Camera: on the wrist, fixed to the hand. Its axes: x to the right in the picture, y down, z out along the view.
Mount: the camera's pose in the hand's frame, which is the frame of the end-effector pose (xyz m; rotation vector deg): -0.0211 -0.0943 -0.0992 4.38 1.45 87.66
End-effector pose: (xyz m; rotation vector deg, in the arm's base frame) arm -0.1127 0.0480 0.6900 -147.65 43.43 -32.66
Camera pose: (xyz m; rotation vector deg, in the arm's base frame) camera -0.1372 0.1084 0.8122 -70.57 125.12 -4.62
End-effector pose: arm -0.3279 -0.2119 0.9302 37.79 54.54 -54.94
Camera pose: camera -0.4543 -0.1648 0.8990 66.73 11.93 22.06
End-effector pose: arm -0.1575 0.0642 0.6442 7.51 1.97 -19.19
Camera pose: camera -0.2097 -0.0039 0.5355 11.55 -3.33 68.42
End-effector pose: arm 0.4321 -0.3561 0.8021 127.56 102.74 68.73
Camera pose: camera 0.2971 -0.3842 0.8153 -140.12 10.23 -43.13
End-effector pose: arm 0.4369 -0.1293 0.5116 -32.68 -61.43 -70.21
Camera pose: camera 0.3830 -0.2299 0.4332 -57.69 -21.38 9.03
